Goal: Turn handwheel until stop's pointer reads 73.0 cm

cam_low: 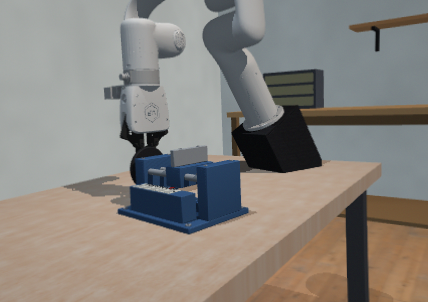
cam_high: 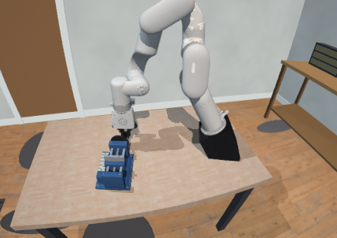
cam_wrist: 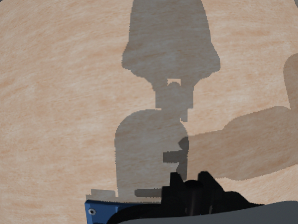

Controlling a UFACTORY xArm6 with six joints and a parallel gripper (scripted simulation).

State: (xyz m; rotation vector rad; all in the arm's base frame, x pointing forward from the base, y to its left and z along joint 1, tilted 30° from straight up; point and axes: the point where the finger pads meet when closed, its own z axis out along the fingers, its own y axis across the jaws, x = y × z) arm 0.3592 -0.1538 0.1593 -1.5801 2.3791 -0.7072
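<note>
Now: the black handwheel 2 cm to the left of my hand, 2 cm ahead of it and 1 cm below it. Round my hand: grey stop block (13 cm to the left, 11 cm ahead).
</note>
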